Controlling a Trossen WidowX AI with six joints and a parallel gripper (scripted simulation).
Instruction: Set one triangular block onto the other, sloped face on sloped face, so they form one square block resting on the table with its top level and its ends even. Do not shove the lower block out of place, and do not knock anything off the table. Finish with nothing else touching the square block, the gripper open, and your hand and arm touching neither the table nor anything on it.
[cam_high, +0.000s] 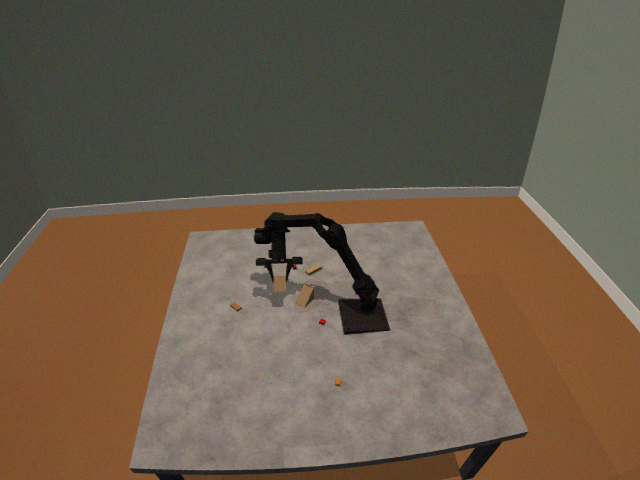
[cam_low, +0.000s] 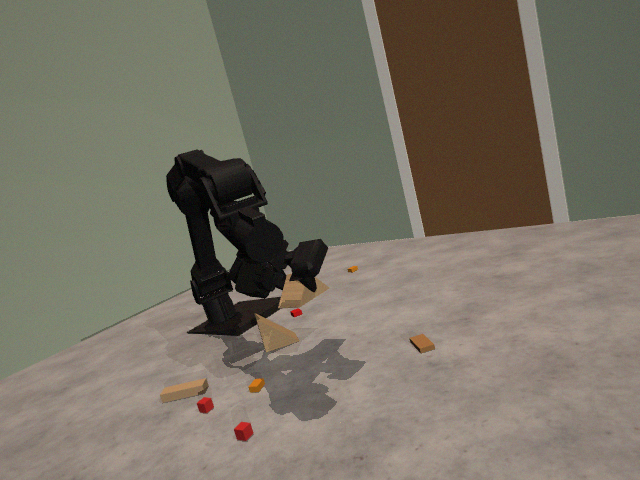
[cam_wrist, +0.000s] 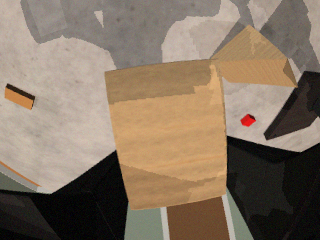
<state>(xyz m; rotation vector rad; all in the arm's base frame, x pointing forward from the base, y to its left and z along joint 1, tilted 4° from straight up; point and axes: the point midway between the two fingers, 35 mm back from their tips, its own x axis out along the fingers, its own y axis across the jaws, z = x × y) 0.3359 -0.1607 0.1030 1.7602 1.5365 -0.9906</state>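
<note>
My gripper tip is now 16 cm to the right of the red cube, 13 cm past it and 10 cm above it. From my gripper tip the other things lie so: thin tan plank 18 cm behind, 16 cm to the right, 10 cm below.
</note>
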